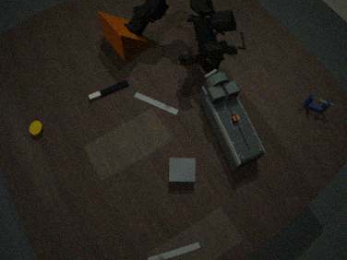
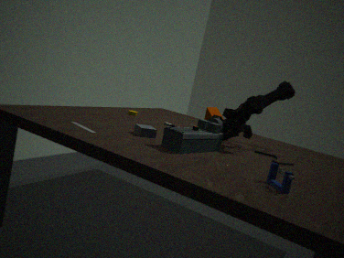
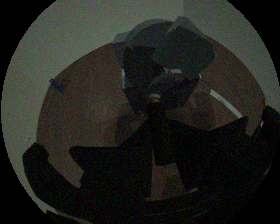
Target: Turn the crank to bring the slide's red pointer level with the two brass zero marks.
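Right now my gripper tip is 160 mm short of the red pointer, 40 mm to the left of it and 40 mm below it. Also, from my gripper tip: grey block 240 mm to the right, 200 mm ahead, 20 mm below; yellow disc 590 mm to the right, 150 mm behind, 30 mm below; black-and-white marker 320 mm to the right, 150 mm behind, 30 mm below.
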